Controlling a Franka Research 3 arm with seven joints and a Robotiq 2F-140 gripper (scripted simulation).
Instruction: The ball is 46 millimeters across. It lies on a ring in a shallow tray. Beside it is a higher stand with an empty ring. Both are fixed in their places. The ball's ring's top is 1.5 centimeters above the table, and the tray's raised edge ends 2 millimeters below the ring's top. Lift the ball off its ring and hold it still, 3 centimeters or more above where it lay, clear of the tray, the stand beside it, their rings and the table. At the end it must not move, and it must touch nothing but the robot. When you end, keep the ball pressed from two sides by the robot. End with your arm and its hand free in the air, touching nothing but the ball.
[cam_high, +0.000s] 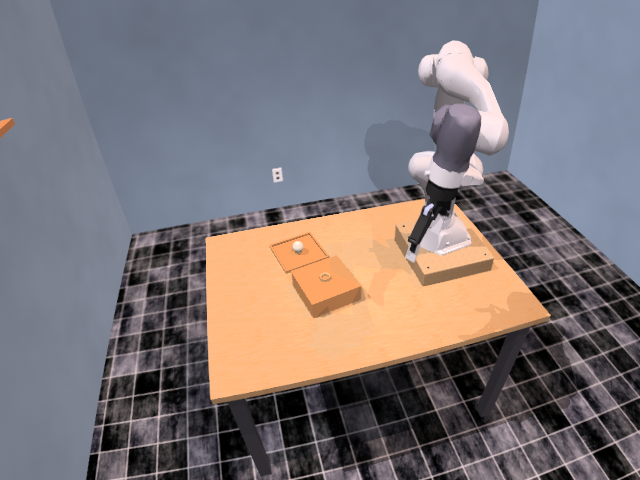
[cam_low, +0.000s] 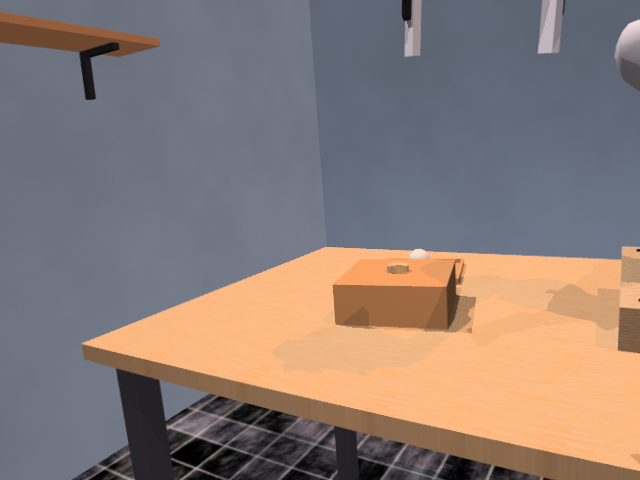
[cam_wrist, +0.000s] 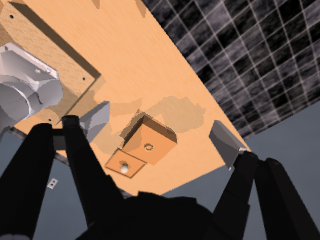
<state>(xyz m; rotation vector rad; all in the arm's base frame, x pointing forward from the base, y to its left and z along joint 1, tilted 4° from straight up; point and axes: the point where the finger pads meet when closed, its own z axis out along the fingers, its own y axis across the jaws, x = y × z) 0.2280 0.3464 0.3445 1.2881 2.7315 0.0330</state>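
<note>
Right now the white ball is 53 cm to the right of my hand, 36 cm below it and 30 cm ahead of it. The rest, counted from my hand: shallow tray 53 cm to the right, 39 cm below, 30 cm ahead; stand 34 cm below, 27 cm to the right, 23 cm ahead.
</note>
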